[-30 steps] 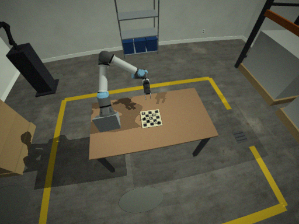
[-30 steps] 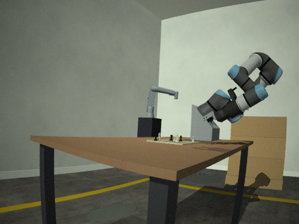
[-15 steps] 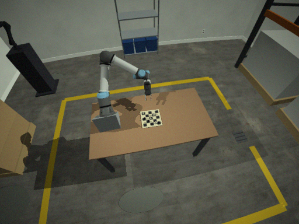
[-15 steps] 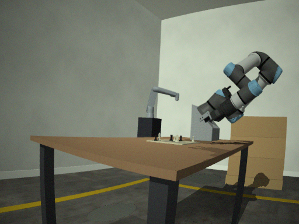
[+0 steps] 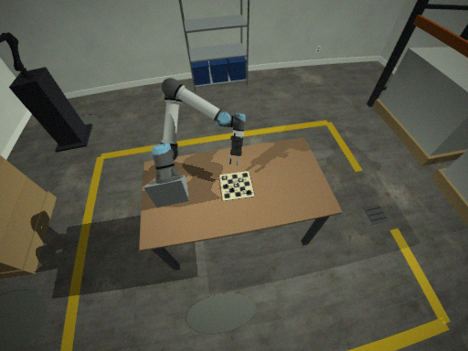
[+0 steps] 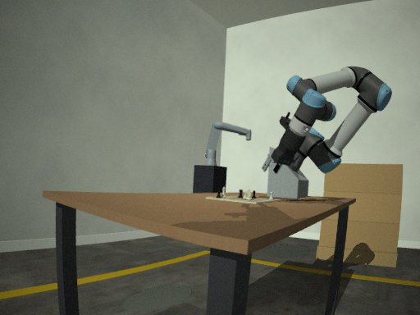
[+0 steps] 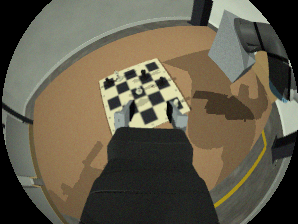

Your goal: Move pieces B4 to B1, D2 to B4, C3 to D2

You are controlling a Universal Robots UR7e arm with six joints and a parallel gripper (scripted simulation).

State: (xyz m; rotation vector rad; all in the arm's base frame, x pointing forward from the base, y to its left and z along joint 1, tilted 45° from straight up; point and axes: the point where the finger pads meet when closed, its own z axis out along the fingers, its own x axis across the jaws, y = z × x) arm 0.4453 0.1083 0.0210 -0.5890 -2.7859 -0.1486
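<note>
Now: hand 110 mm above the white piece, 70 mm to the left of it and 30 mm short of it. From my hand the other things lie so: black piece: 150 mm to the right, 110 mm below, 50 mm behind; then chessboard: 130 mm below, 110 mm to the right, 10 mm behind.
</note>
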